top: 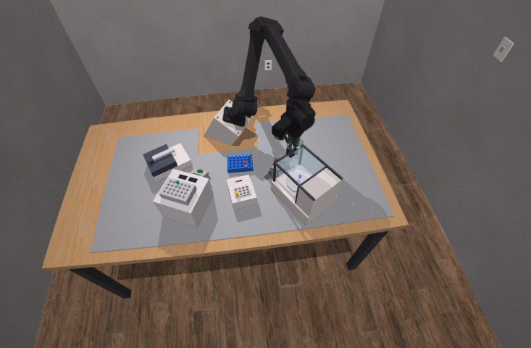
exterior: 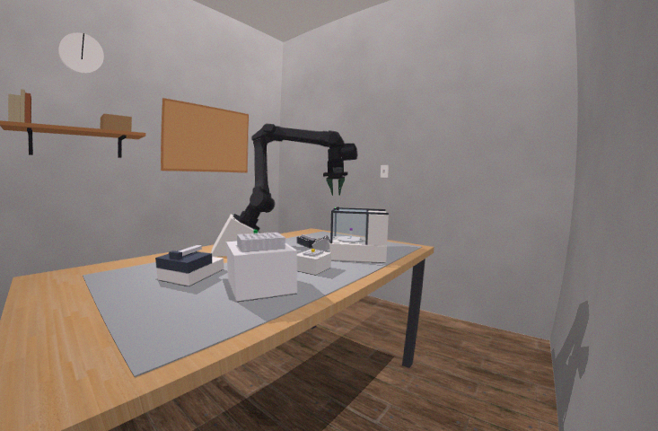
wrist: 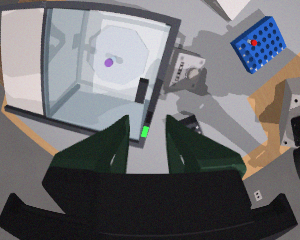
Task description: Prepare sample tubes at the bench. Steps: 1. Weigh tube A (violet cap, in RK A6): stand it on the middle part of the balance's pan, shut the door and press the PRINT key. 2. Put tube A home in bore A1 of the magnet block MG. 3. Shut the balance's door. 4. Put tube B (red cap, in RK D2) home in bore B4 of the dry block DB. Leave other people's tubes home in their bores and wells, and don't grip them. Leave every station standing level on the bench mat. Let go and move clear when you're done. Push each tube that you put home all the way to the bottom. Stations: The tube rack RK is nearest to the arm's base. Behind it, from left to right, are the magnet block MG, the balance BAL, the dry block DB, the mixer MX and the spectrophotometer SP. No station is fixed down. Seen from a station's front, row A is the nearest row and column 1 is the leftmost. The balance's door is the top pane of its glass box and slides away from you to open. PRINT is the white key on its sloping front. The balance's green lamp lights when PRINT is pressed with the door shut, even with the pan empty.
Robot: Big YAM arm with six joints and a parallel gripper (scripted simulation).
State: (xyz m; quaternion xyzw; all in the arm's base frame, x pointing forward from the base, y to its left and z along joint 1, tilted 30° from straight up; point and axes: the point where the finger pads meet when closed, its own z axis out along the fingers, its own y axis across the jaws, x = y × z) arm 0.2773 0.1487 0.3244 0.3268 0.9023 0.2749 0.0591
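Right now the balance door is 30 mm ahead of my hand, 30 mm to the left of it and 70 mm below it. From my hand the other things lie so: yellow-capped tube 120 mm ahead, 230 mm to the right, 220 mm below; then dry block 80 mm ahead, 220 mm to the right, 250 mm below; then magnet block 240 mm behind, 40 mm to the left, 260 mm below.
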